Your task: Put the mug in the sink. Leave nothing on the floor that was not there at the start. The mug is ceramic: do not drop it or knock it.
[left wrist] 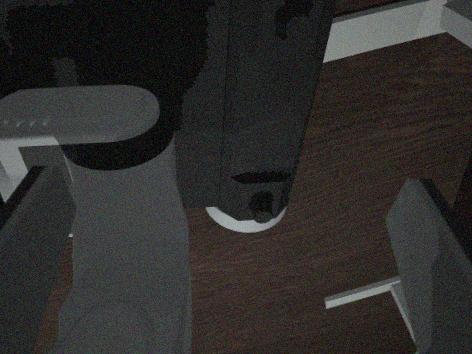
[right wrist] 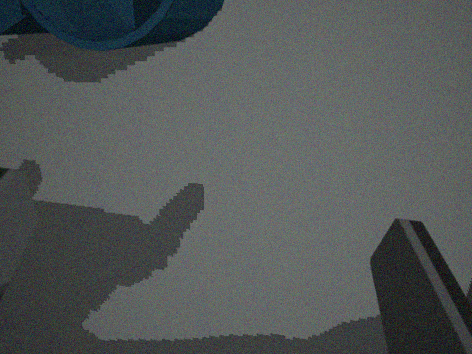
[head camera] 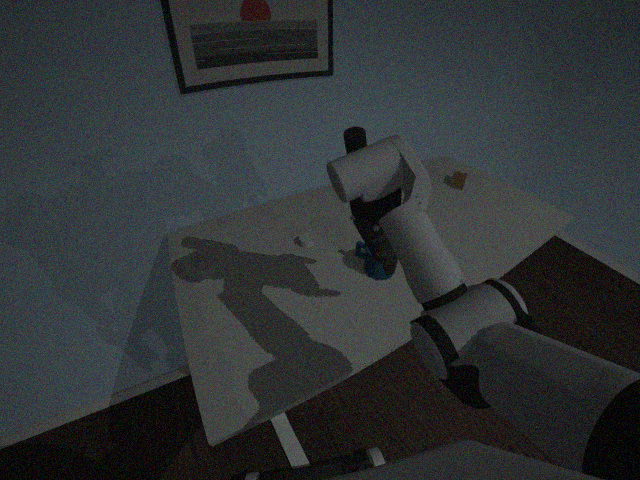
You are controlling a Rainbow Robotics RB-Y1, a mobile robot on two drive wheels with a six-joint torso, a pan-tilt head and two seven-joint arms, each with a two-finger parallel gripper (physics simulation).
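Frame: origin at the robot's base, x ahead, y left, z up, level; metres.
Seen in the pictures: left gripper, fingertip midpoint: (left wrist: pixel 232 194); right gripper, fingertip midpoint: (right wrist: pixel 212 218) (head camera: pixel 378 253).
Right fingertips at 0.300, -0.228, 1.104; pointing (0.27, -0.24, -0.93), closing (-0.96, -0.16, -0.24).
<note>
Offsets run from my right fingertips to a thing's top centre, as dx, dy, dz. Level surfaces: height alone.
A blue mug @[+0.110, -0.046, -0.073] (head camera: pixel 379 271) (right wrist: pixel 195 17) is on the pale table @[dz -0.153] (head camera: pixel 496 211) (right wrist: pixel 300 140). In the head view my right arm partly covers it, and its handle shows at the upper left. In the right wrist view it is cut off by the top left edge, with part of its round rim in sight. My right gripper (right wrist: pixel 212 218) is open and empty over the table, with the mug beyond its fingertips, not between them. My left gripper (left wrist: pixel 232 194) is open and empty, off the table, with floor and parts of the robot in its view. The sink does not show.
An orange block @[+0.545, -0.635, -0.103] (head camera: pixel 458 179) lies near the table's far right corner. A small whitish thing @[+0.267, +0.129, -0.129] (head camera: pixel 308 239) lies left of the mug. A framed picture (head camera: pixel 253 80) hangs on the wall behind. The arm's shadow falls across the table. Brown wood floor @[dz -1.103] (left wrist: pixel 260 270) shows below.
</note>
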